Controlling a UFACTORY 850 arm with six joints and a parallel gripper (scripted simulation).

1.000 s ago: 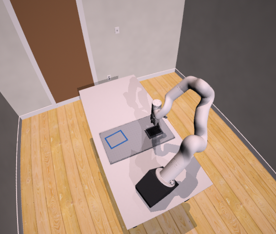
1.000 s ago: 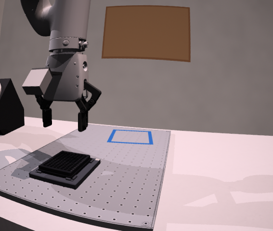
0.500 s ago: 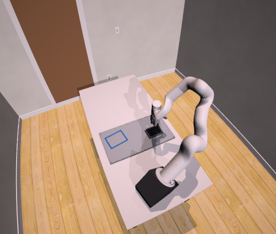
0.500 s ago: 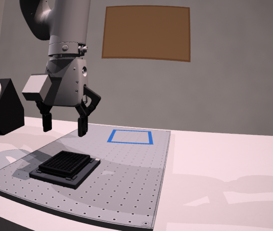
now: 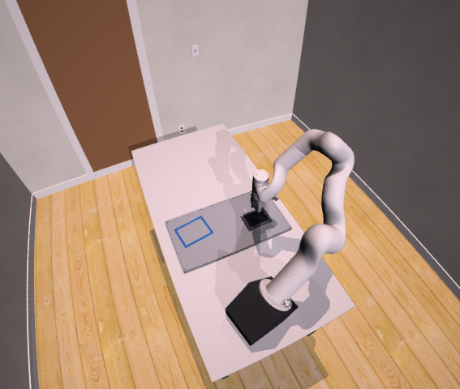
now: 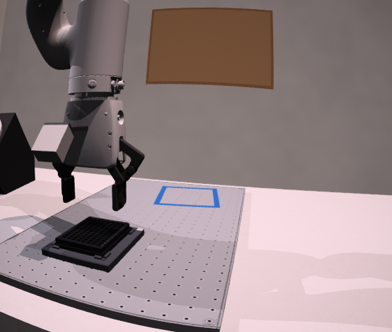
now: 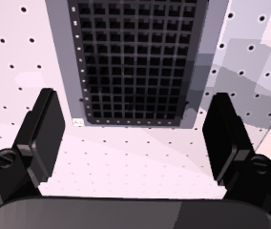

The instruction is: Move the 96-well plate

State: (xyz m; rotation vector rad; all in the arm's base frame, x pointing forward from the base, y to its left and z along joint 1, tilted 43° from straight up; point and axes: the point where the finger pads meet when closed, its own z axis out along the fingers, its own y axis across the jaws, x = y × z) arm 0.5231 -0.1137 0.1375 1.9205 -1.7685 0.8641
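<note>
Right now my hand is 60 mm above the black 96-well plate. The rest, counted from my hand: plate nest N1: 70 mm below.
</note>
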